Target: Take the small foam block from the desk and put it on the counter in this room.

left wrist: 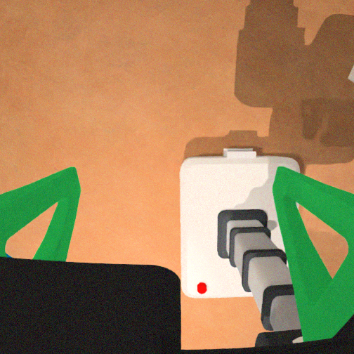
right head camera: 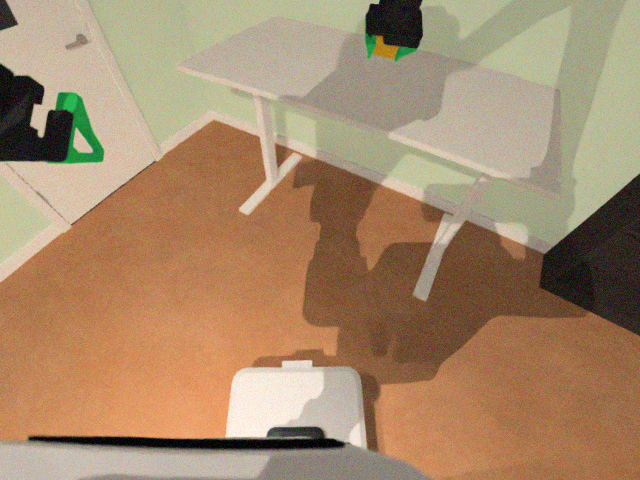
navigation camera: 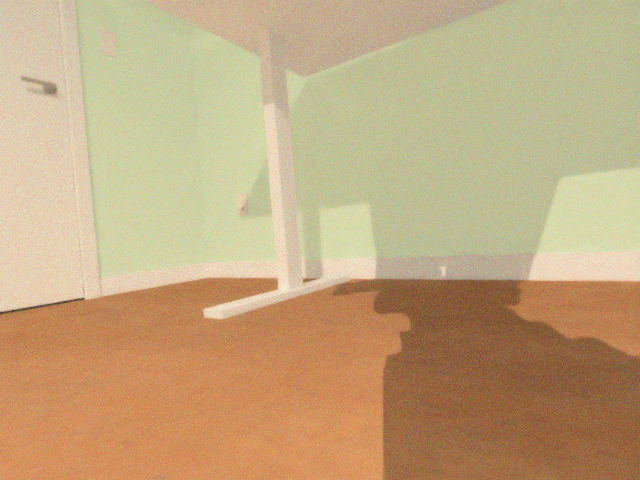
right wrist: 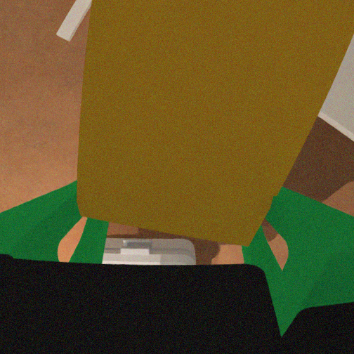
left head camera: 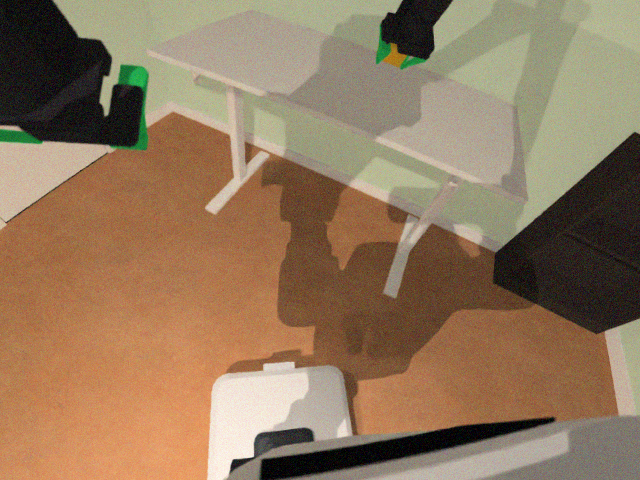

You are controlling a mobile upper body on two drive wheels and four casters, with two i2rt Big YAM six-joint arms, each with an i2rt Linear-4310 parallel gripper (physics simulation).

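Frame: origin at the left arm's base, x ahead, y left, z up, level; centimetres.
Where they show: left gripper, fingertip midpoint: (right head camera: 63, 155) (left head camera: 94, 140); right gripper, fingertip midpoint: (right head camera: 382, 57) (left head camera: 388, 64).
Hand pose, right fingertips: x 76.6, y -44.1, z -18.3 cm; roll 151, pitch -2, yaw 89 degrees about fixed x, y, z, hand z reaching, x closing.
Things, the pixels of their top centre, and the offset from my right fingertips. "spot": a spot on its surface instead. Level surfaces: height alone.
- yellow-orange foam block, middle of its top: (right head camera: 391, 9) (left head camera: 401, 19) dz +8.4, dx +3.5, dy -1.0 cm
- pale table, its level: dz -27.7 cm
- table leg, surface spot: (navigation camera: 284, 196) spot: dz -87.7, dx +85.3, dy +42.3 cm
The yellow-orange foam block (left head camera: 394, 56) (right head camera: 385, 48) (right wrist: 200, 110) is between the fingers of my right gripper (left head camera: 395, 60) (right head camera: 383, 53) (right wrist: 172, 176), which is shut on it. In both head camera views they appear over the far edge of a pale table (left head camera: 232, 46) (right head camera: 248, 54) with T-shaped feet; I cannot tell their height above it. In the right wrist view the block hides much of the scene. My left gripper (left wrist: 176, 177) is open and empty, above the floor; in the head camera views it is at the left. No counter can be made out for certain.
A black box-shaped piece of furniture (left head camera: 573, 248) (right head camera: 604, 268) stands at the right, near the table's end. A white door (right head camera: 118, 134) (navigation camera: 36, 180) is at the left. A table leg (navigation camera: 284, 196) stands ahead. My white base (left head camera: 258, 403) (right head camera: 289, 397) shows at the bottom.
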